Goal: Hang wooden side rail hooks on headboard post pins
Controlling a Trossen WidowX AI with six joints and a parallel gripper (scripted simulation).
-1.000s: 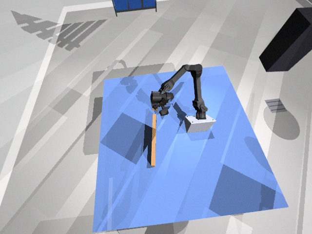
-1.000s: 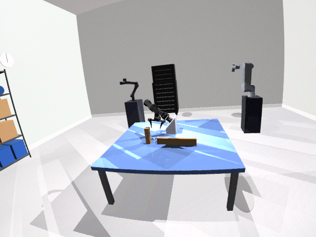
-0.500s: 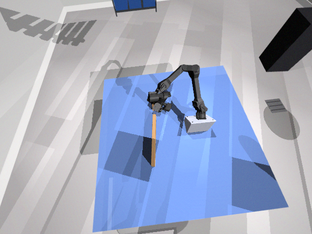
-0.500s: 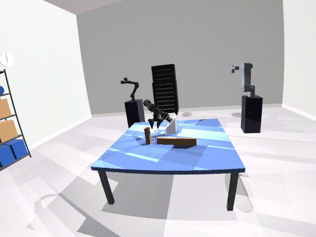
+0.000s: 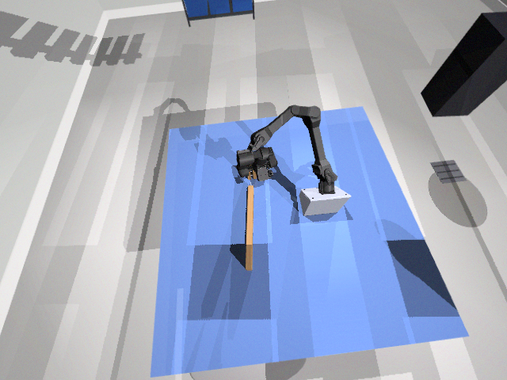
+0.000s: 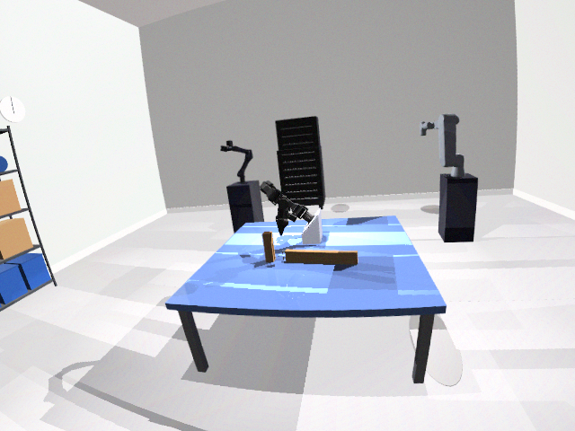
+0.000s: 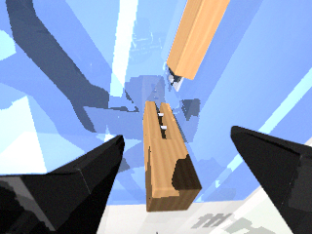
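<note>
Now: gripper tip 7 cm to the left of the headboard post, 7 cm above it and 2 cm short of it.
</note>
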